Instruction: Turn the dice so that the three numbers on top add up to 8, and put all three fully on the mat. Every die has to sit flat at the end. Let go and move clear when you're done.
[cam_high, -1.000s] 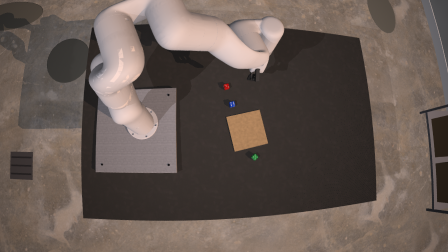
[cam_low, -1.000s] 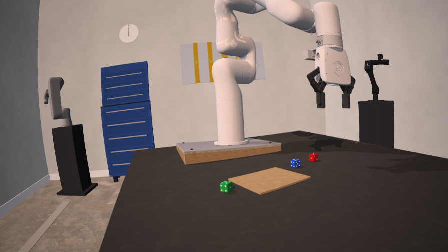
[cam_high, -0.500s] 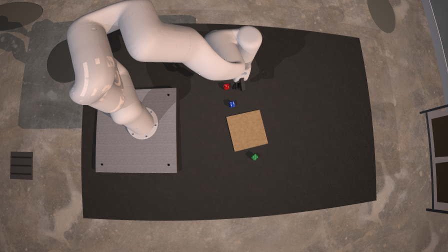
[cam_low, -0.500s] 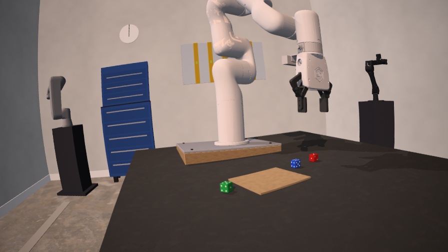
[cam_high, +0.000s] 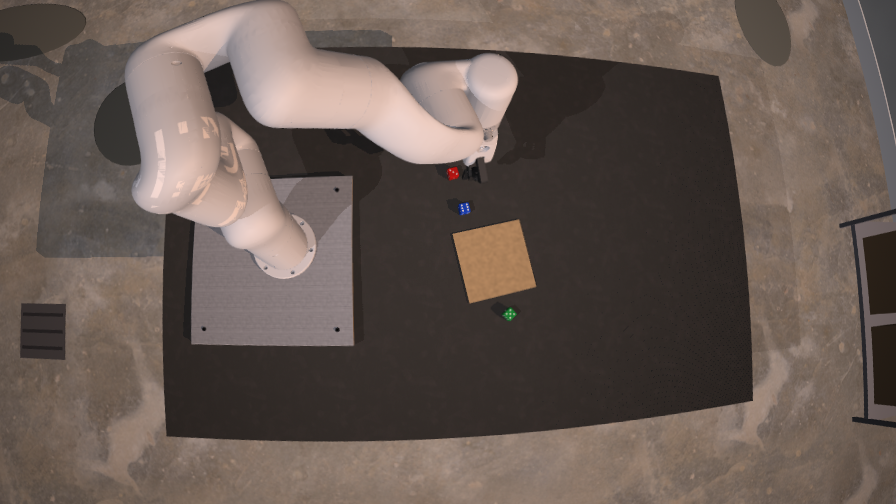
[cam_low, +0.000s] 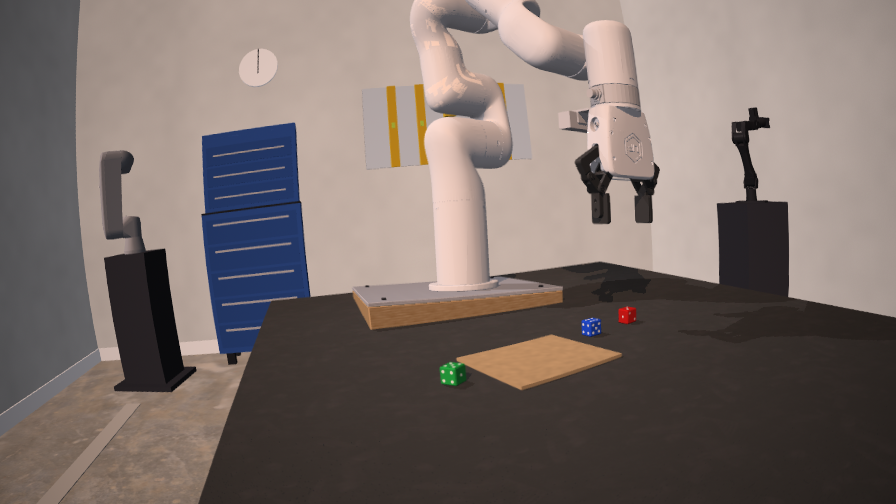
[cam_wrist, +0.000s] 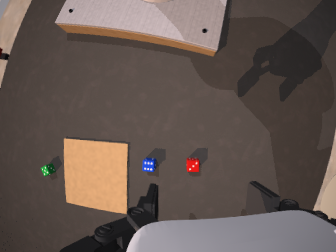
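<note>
Right now my hand is 140 mm above the red die. Round my hand: tan mat: 160 mm to the right, 150 mm below, 110 mm ahead; then green die: 260 mm to the right, 150 mm ahead, 140 mm below; then blue die: 140 mm below, 70 mm to the right, 30 mm ahead.
</note>
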